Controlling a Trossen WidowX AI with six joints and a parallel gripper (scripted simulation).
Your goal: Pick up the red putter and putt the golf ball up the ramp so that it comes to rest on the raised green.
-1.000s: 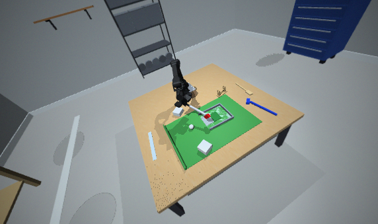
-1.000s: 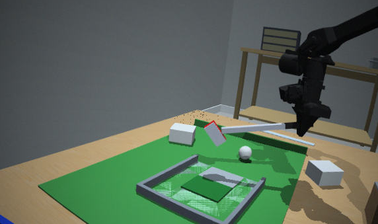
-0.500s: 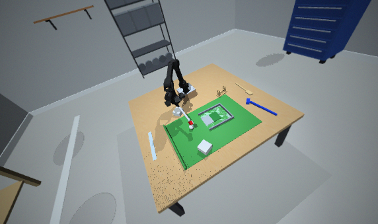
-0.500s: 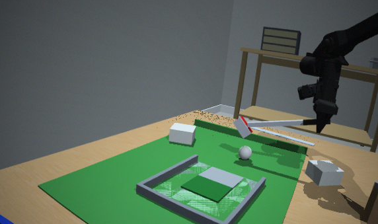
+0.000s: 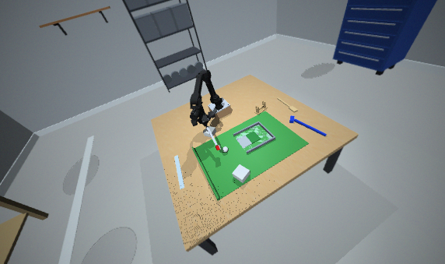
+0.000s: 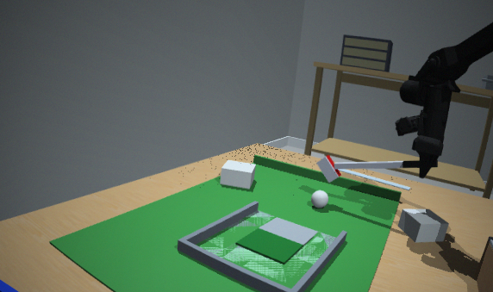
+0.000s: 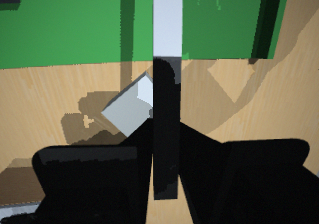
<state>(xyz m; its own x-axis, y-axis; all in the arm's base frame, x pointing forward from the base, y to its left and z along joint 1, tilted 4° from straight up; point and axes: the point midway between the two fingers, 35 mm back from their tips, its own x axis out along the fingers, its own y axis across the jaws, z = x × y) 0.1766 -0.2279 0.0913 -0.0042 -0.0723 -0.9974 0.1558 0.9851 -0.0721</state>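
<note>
Now: gripper tip 12 cm short of the red putter and 1 cm to the left of it. From my gripper tip the other things lie so: white golf ball 23 cm ahead, 10 cm below, 1 cm to the left; green mat 30 cm ahead, 16 cm to the left, 13 cm below; green rail 26 cm ahead, 20 cm to the right, 11 cm below.
</note>
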